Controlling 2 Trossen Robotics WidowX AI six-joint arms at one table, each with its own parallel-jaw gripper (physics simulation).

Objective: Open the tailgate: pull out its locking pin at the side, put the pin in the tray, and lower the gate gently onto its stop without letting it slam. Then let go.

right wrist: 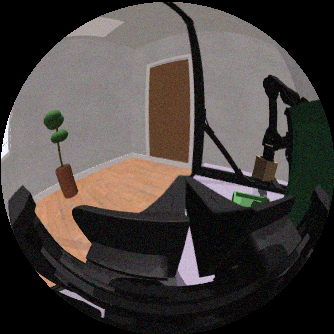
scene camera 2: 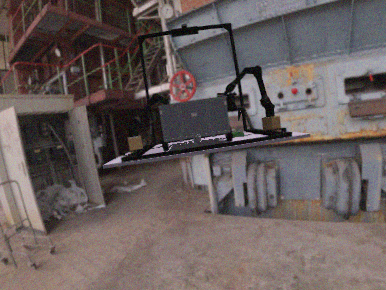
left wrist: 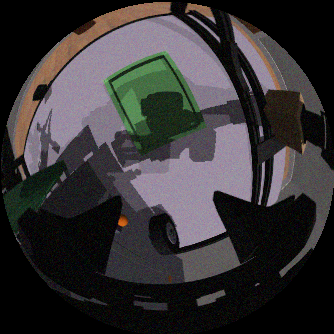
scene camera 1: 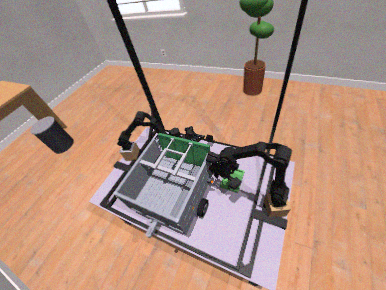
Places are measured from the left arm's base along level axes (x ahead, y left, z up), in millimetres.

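Pixels of known places: left gripper, fingertip midpoint: [scene camera 2: 232, 121] [left wrist: 167, 198] [scene camera 1: 223, 183]; right gripper, fingertip midpoint: [right wrist: 182, 180] [scene camera 1: 205, 136]; left arm's base, origin of the base link: [right wrist: 267, 158] [scene camera 2: 270, 116] [left wrist: 304, 122] [scene camera 1: 278, 200]; right arm's base, origin of the base link: [scene camera 2: 133, 136] [scene camera 1: 127, 146].
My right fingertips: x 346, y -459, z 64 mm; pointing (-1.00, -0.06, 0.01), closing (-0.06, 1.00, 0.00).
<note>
For each thing: its middle in the pictures, then the offset to it from my right fingertips.
- green tray, body centre: [left wrist: 152, 97] [right wrist: 252, 206] [scene camera 1: 232, 178] dz -169, dx -142, dy +246 mm
- black wheel, body centre: [left wrist: 165, 234] [scene camera 1: 202, 207] dz -128, dx +58, dy +432 mm
The green tailgate [scene camera 1: 197, 152] [left wrist: 36, 192] [right wrist: 312, 155] stands upright at the far end of the grey trailer [scene camera 1: 131, 206] [scene camera 2: 195, 120]. The locking pin's orange knob [scene camera 1: 212, 182] [left wrist: 122, 220] shows at the trailer's side near the gate; its shaft cannot be made out. My left gripper [left wrist: 167, 198] is open and empty above that side, with the knob near its left-hand finger in the left wrist view. The green tray [scene camera 1: 239, 176] [left wrist: 127, 107] [right wrist: 250, 199] lies beside the trailer, partly shadowed. My right gripper [right wrist: 182, 180] is shut and empty, beyond the gate.
A black wheel [scene camera 1: 202, 207] [left wrist: 164, 234] sits low on the trailer's near side. White bars [scene camera 1: 162, 162] lie across the trailer bed. Black frame posts [scene camera 1: 287, 75] [right wrist: 198, 100] rise from the table edges. The left arm's wooden base block [scene camera 1: 277, 206] [left wrist: 284, 119] is at the right.
</note>
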